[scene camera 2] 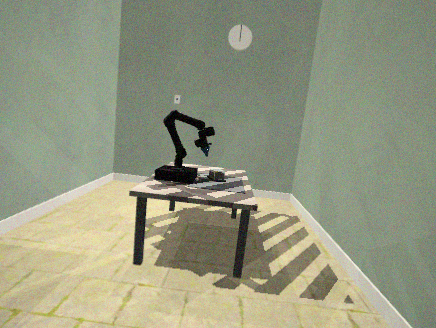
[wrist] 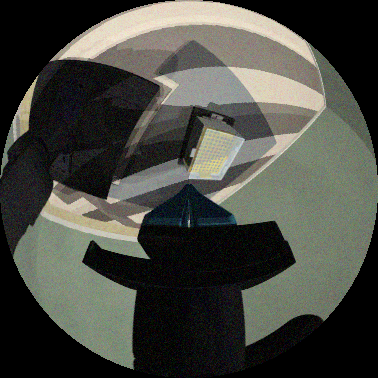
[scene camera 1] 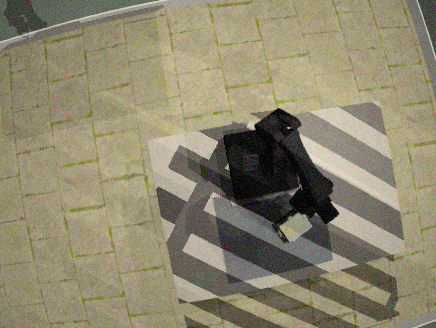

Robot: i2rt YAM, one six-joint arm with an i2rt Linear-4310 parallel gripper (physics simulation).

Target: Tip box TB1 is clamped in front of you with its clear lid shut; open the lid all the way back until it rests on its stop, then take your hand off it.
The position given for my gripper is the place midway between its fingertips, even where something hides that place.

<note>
My gripper [wrist: 188, 188] is shut, holding nothing. Further things: a lid [wrist: 216, 148] and a grey mat [wrist: 152, 175].
</note>
